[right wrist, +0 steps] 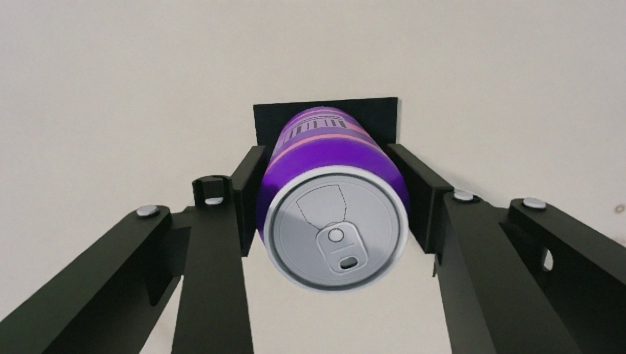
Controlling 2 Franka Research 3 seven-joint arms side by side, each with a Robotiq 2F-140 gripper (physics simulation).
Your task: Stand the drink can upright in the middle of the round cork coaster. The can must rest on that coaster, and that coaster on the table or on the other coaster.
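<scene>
The drink can (332, 152), purple with pink bands and a silver lid, is upright between the fingers of my right gripper (326, 167) in the right wrist view. Both black finger pads lie against its sides, and the gripper is shut on the can. The lid with its pull tab faces the camera. A black square coaster (382, 115) shows behind and below the can; the can's base is hidden, so I cannot tell whether it touches the coaster. The round cork coaster and my left gripper do not show in this view.
The pale table top (125, 90) surrounds the black square. A small brownish round mark (619, 209) shows at the right edge of the view.
</scene>
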